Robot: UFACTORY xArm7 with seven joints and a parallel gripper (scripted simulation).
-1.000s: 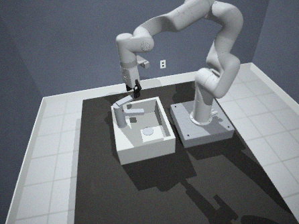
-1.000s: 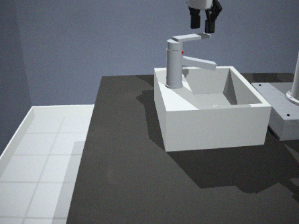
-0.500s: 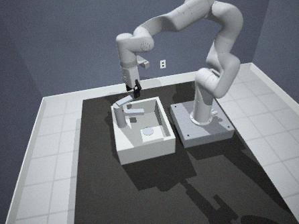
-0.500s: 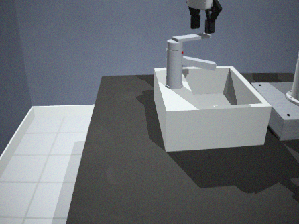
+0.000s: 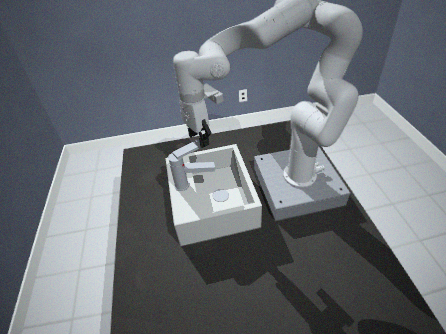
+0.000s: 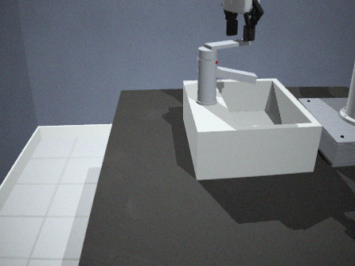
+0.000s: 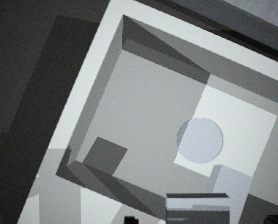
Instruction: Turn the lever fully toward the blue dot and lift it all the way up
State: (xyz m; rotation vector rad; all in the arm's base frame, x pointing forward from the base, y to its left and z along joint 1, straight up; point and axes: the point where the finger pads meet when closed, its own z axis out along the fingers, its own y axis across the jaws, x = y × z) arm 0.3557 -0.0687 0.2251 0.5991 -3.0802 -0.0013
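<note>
Now: the flat lever 30 mm ahead of my hand, 10 mm to the left of it and 30 mm below it. The rest, counted from my hand: white sink basin (30 mm behind, 40 mm to the left, 260 mm below); grey mixer tap (60 mm ahead, 20 mm to the left, 70 mm below).
</note>
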